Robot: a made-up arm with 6 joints.
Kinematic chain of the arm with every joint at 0, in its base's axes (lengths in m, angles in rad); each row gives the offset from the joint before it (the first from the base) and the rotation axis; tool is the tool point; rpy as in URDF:
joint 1: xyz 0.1 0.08 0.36 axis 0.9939 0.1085 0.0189
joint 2: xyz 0 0.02 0.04 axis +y
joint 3: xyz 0.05 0 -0.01 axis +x
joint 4: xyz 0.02 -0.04 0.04 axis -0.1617 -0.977 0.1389
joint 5: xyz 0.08 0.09 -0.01 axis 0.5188 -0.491 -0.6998
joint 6: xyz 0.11 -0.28 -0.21 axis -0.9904 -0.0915 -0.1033
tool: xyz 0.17 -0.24 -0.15 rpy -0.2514 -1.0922 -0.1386
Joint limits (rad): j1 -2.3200..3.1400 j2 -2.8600..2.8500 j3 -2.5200..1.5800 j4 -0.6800..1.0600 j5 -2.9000..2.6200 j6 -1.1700..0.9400
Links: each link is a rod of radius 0.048 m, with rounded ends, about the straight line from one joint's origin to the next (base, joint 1, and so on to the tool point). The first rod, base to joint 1, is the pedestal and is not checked.
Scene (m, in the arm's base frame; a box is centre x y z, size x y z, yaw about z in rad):
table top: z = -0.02
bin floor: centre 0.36 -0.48 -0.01 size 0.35 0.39 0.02 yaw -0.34
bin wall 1: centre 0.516 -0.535 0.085 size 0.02 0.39 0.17 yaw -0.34
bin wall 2: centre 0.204 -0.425 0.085 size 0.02 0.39 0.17 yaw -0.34
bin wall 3: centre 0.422 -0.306 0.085 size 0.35 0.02 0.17 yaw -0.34
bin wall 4: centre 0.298 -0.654 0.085 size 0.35 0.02 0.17 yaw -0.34
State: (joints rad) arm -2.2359 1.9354 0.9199 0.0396 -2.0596 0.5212
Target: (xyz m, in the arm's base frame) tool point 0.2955 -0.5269 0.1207
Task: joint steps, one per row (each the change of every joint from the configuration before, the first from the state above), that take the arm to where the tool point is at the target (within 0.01 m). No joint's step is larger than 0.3 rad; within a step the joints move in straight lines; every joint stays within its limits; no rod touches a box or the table.
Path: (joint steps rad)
1: 0.0268 -0.2091 0.0943 -0.0049 0.0039 -0.2611
2: 0.0267 -0.2091 0.0944 -0.0048 0.0038 -0.2612
3: 0.0268 -0.2091 0.0943 -0.0049 0.0039 -0.2611
4: 0.0267 -0.2091 0.0943 -0.0048 0.0039 -0.2611
5: 0.0268 -0.2091 0.0944 -0.0049 0.0039 -0.2612
6: 0.0268 -0.2091 0.0943 -0.0048 0.0038 -0.2611
7: 0.1636 0.1064 0.0941 -0.1241 0.0096 0.2497

